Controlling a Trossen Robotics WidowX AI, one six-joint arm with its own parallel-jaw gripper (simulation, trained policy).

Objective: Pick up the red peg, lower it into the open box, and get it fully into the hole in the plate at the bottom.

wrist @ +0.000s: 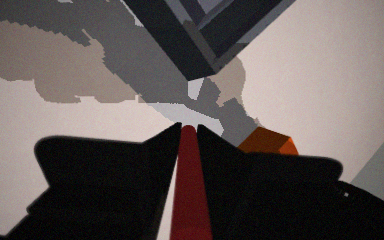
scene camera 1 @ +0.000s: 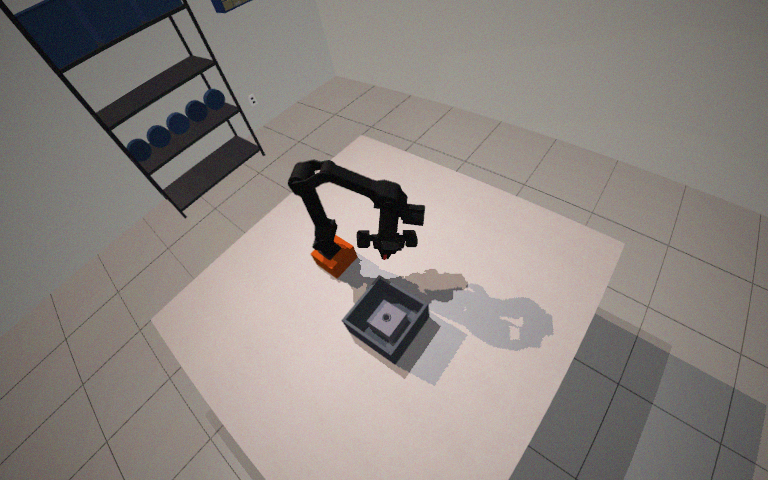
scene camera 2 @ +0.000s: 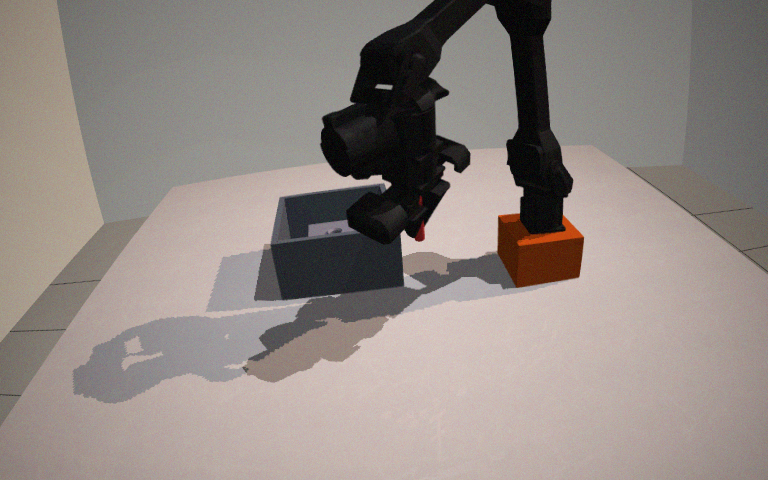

Path:
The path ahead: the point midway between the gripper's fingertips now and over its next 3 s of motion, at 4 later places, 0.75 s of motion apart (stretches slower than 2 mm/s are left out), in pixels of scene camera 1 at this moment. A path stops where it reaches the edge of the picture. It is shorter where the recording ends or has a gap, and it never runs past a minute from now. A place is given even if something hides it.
My gripper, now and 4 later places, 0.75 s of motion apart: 384,258; 384,283; 384,314; 390,325; 391,325

